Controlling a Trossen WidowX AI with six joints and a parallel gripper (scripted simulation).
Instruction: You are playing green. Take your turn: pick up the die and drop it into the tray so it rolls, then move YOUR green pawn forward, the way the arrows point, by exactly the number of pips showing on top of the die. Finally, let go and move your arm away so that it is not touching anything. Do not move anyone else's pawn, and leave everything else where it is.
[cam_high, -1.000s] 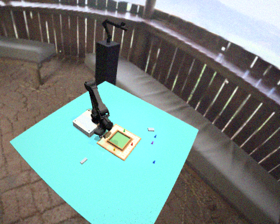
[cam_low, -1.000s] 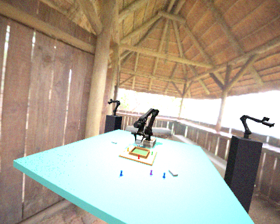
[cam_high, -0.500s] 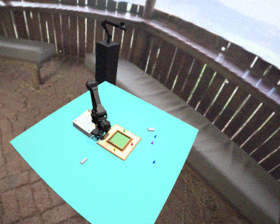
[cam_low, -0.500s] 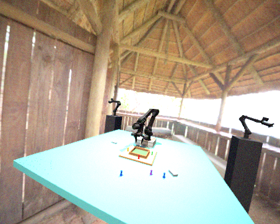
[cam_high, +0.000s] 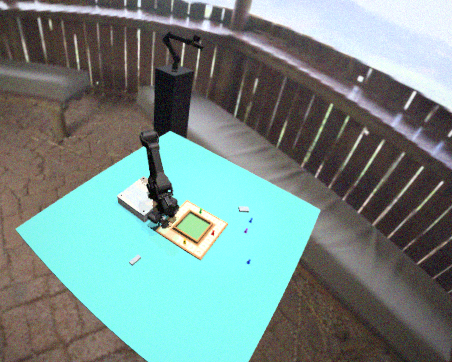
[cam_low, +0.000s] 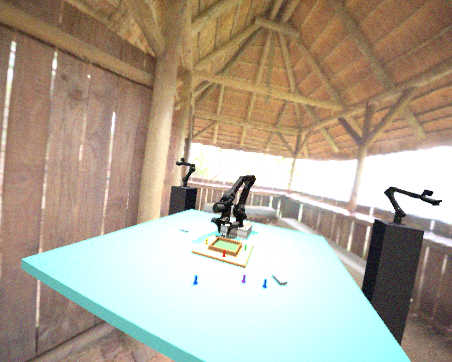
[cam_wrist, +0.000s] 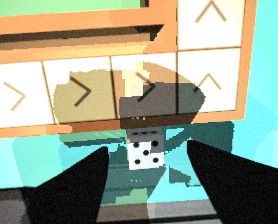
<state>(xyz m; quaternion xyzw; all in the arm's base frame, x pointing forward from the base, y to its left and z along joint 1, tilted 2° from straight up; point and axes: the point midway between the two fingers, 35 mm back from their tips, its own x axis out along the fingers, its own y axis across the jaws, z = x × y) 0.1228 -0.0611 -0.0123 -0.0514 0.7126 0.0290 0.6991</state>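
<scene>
The white die lies 1 cm below my gripper tip. Round my gripper tip: yellow pawn: 18 cm ahead, 2 cm to the right; then green felt tray: 15 cm ahead, 8 cm to the left, 2 cm below; then green pawn: 11 cm ahead, 19 cm to the left.
</scene>
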